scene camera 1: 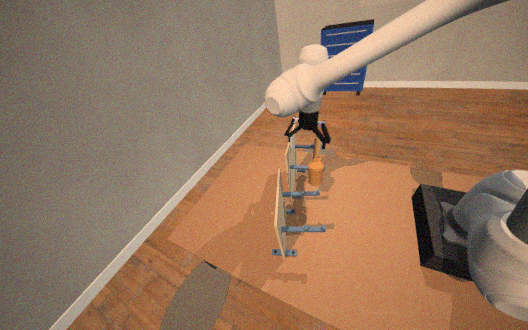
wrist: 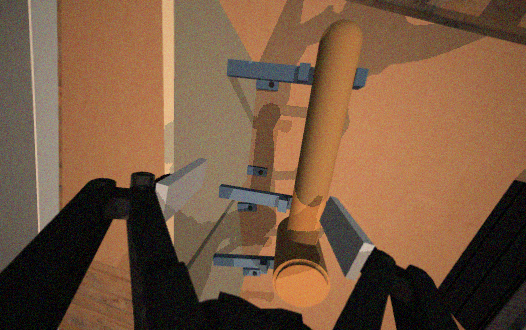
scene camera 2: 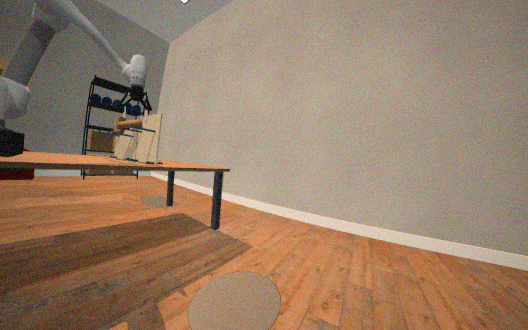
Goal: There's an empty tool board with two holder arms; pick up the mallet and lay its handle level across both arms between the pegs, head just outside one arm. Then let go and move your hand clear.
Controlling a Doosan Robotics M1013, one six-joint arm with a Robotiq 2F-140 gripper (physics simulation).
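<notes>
The orange mallet (scene camera 1: 316, 173) (scene camera 2: 131, 122) (wrist: 327, 120) lies with its handle across both blue arms of the far tool board (scene camera 1: 288, 160) (scene camera 2: 150, 142) (wrist: 210, 90). Its head is just outside the arm on the side of the other board. My gripper (scene camera 1: 307, 142) (scene camera 2: 135, 114) (wrist: 265, 191) is open and empty above the mallet, pointing down. In the wrist view its pads are on opposite sides of the mallet; the right pad appears close to the handle near the head. The empty tool board (scene camera 1: 280, 215) stands nearer scene camera 1, with two bare arms (scene camera 1: 301, 193) (scene camera 1: 304, 229).
The boards stand on a wooden table (scene camera 1: 370, 250) (scene camera 2: 192, 167). The dark robot base plate (scene camera 1: 425, 235) is to the right in scene camera 1. A blue drawer cabinet (scene camera 1: 345, 45) and a black shelf rack (scene camera 2: 89, 112) stand in the background. A grey wall (scene camera 1: 125, 100) rises beyond the boards.
</notes>
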